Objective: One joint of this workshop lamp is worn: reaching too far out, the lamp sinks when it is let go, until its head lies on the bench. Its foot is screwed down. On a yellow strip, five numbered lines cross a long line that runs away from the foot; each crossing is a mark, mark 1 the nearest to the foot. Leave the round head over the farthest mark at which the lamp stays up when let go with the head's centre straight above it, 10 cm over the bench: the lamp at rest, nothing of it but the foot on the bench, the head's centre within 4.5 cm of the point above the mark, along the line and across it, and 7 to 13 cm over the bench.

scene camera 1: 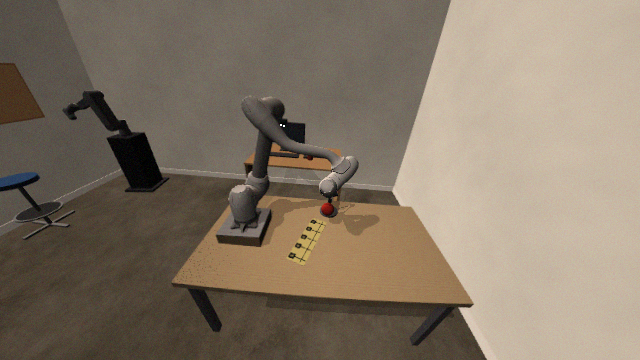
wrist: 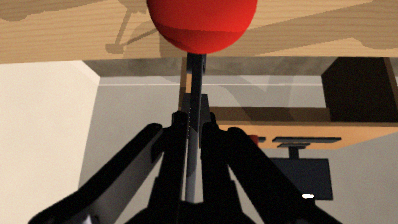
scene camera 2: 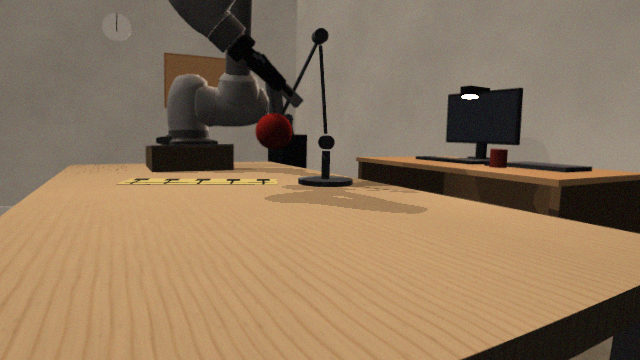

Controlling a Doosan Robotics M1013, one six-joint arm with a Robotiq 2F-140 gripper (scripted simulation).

I see my gripper (scene camera 2: 299,104).
My gripper is seen too in the wrist view (wrist: 194,104).
